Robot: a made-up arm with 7 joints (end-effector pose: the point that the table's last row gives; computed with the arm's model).
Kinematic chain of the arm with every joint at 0, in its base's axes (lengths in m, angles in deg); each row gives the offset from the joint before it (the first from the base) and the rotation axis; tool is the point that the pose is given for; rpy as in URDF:
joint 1: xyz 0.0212 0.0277 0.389 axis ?
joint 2: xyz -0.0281 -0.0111 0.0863 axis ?
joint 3: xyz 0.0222 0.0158 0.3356 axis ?
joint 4: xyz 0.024 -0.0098 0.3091 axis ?
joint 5: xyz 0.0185 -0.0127 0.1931 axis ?
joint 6: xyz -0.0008 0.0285 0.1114 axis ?
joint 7: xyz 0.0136 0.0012 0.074 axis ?
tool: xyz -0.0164 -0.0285 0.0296 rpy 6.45 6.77 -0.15
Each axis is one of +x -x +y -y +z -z.
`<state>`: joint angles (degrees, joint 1 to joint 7).
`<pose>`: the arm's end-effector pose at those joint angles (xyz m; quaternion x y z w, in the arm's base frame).
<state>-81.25 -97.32 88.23 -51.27 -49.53 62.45 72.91</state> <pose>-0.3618 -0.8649 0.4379 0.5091 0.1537 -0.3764 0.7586</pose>
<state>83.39 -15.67 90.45 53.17 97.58 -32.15 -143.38</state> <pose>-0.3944 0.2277 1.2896 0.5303 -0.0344 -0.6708 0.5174</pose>
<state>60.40 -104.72 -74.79 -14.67 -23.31 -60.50 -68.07</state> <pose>-0.5872 0.8421 0.2555 0.7377 0.0465 -0.6728 0.0309</pose>
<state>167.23 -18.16 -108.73 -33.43 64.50 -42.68 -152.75</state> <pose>0.2807 0.2529 1.4480 -0.4612 0.3676 0.1427 0.7948</pose>
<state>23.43 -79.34 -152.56 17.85 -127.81 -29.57 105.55</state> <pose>-0.8619 0.5933 0.5944 -0.6965 0.3844 0.4651 0.3884</pose>
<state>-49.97 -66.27 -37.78 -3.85 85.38 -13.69 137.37</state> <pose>-0.6374 -0.6756 0.9739 0.6398 0.2192 -0.7069 0.2069</pose>
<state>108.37 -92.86 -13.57 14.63 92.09 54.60 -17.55</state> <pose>0.2755 1.0226 0.5973 0.1654 -0.6116 -0.6863 0.3572</pose>
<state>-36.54 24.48 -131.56 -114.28 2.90 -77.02 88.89</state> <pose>0.3649 0.0538 0.8123 -0.7578 -0.5719 0.2779 0.1461</pose>
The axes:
joint 1: -z
joint 2: +y
joint 3: -z
joint 4: +y
joint 5: -z
joint 6: +y
joint 7: -z

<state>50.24 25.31 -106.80 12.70 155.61 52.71 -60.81</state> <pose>0.3589 -0.2978 1.3424 0.4941 0.3046 -0.3405 0.7397</pose>
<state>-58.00 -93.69 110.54 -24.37 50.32 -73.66 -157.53</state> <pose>-0.6021 -0.7837 0.5522 -0.0502 -0.1005 0.1381 0.9840</pose>
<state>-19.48 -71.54 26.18 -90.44 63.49 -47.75 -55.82</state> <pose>-0.7262 -0.0295 0.3941 0.1043 -0.8609 -0.4953 0.0513</pose>
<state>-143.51 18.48 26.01 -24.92 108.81 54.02 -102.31</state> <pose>-0.0535 0.1636 1.4140 0.3309 0.3022 0.7802 0.4365</pose>
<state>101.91 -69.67 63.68 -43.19 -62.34 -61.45 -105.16</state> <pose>0.4234 0.9014 0.6372 -0.7987 0.5382 -0.1065 0.2470</pose>
